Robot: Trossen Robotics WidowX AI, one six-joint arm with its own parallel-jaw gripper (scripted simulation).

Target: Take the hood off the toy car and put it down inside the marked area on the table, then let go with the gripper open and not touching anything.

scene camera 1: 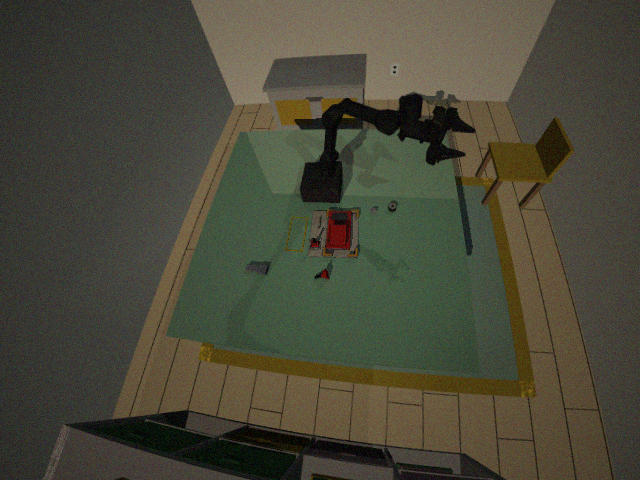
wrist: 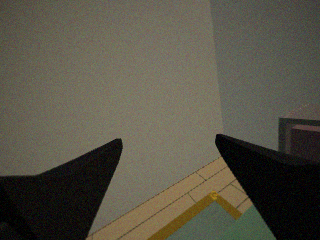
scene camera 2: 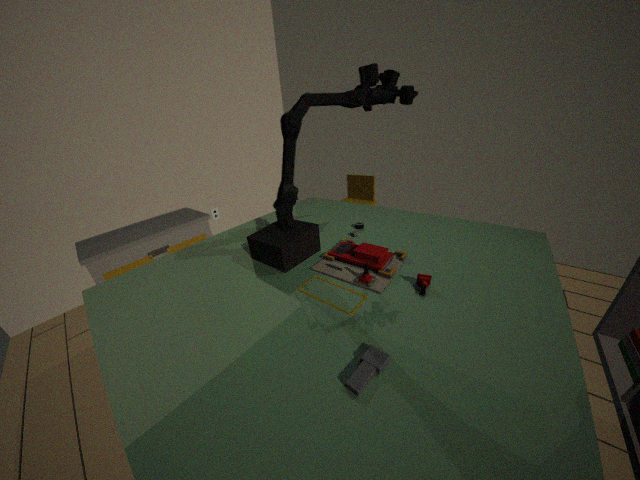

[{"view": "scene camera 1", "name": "my gripper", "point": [470,142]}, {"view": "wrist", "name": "my gripper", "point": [168,140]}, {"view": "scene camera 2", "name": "my gripper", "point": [408,92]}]
